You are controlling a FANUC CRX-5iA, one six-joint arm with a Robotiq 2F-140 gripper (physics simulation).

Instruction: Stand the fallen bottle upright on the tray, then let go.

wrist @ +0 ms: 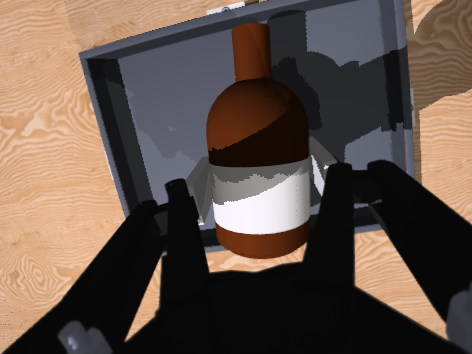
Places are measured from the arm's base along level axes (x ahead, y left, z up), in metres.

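Pixels of known places: gripper, fingertip midpoint: (258,162).
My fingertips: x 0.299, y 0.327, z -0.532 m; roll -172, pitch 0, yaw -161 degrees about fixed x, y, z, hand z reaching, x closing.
Note:
For each thing: its top centre in the pictures, then the offset to it from my fingertips. Level surfaces: height alone.
- brown bottle, middle of its top: (256,148) dx +0.003, dy -0.018, dz +0.058 m
- grey-blue tray, middle of its top: (248,137) dx +0.011, dy -0.019, dz +0.005 m
- wooden table, its level: dz -0.021 m
A brown bottle (257,120) with a white label lies on its side in the wrist view, its neck pointing to the top of the view and its base toward the gripper. It lies over the grey-blue tray (182,95), with its base reaching across the tray's near wall. My gripper (258,162) is shut on the bottle, one finger pad on each side at the label. Whether the bottle touches the tray floor is hidden beneath it.
The tray's raised walls surround the bottle on the left, right and far sides. A wooden table (40,150) shows around the tray. Small light fittings show at the tray's far and right outer walls. Dark shadows fall across the tray's right part.

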